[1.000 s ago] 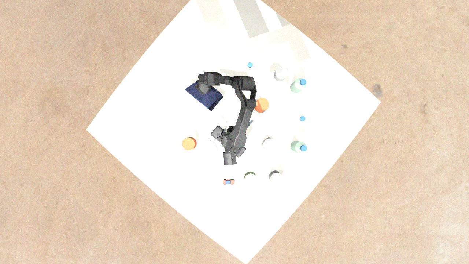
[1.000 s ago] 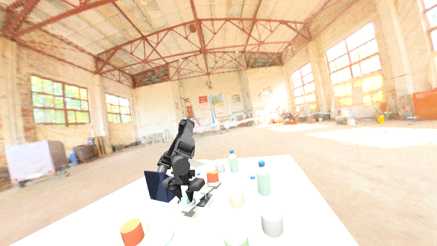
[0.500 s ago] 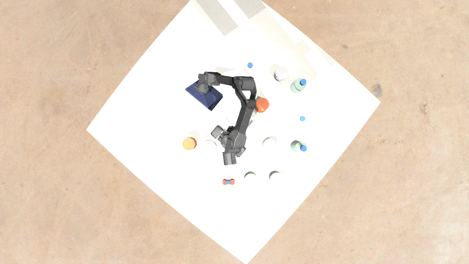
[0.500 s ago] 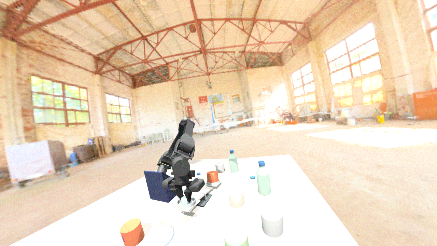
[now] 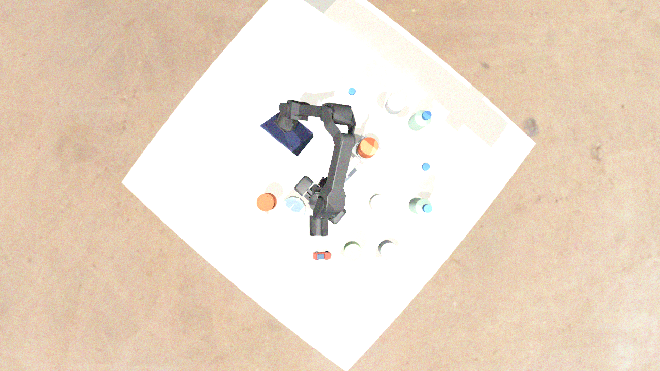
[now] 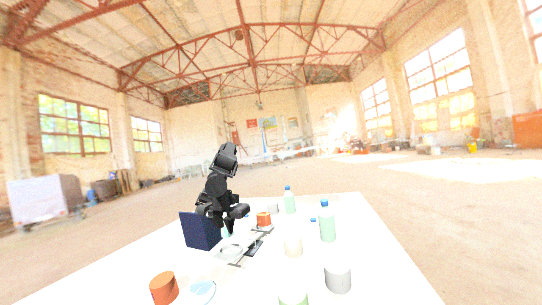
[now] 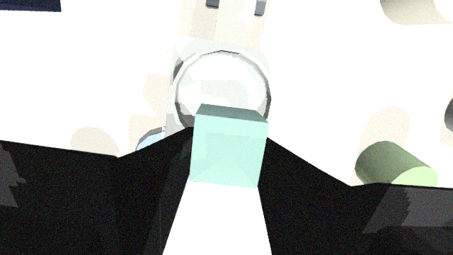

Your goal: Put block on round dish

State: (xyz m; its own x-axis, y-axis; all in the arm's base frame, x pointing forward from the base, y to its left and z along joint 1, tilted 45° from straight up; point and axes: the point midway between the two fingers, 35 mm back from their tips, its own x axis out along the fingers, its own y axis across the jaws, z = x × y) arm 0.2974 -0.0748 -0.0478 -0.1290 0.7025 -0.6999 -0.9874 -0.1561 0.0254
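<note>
Right now the round white dish is 140 mm below my gripper tip, 120 mm to the right of it and 40 mm behind it. From my gripper tip the other things lie so: teal block right at my gripper tip; then beige cup 190 mm ahead, 150 mm to the left, 110 mm below; then red toy car 170 mm to the right, 170 mm ahead, 130 mm below.
</note>
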